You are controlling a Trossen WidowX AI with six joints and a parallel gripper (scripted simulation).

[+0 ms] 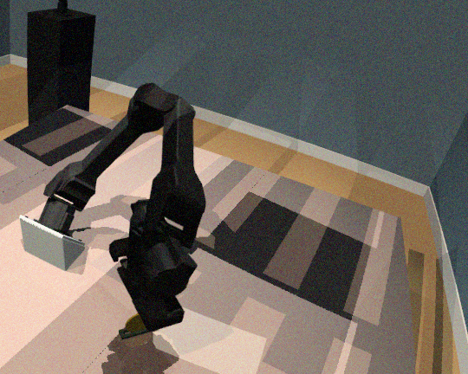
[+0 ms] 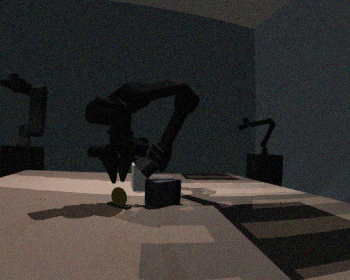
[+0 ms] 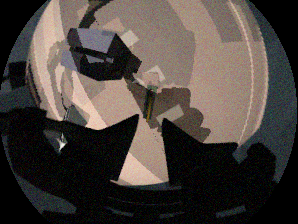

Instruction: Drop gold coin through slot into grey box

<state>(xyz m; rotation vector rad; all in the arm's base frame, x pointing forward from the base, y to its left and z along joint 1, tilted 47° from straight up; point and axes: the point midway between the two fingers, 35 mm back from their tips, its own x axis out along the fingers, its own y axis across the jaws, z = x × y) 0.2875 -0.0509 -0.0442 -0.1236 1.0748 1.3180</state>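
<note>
Right now the gold coin is 4 cm below my gripper tip.
</note>
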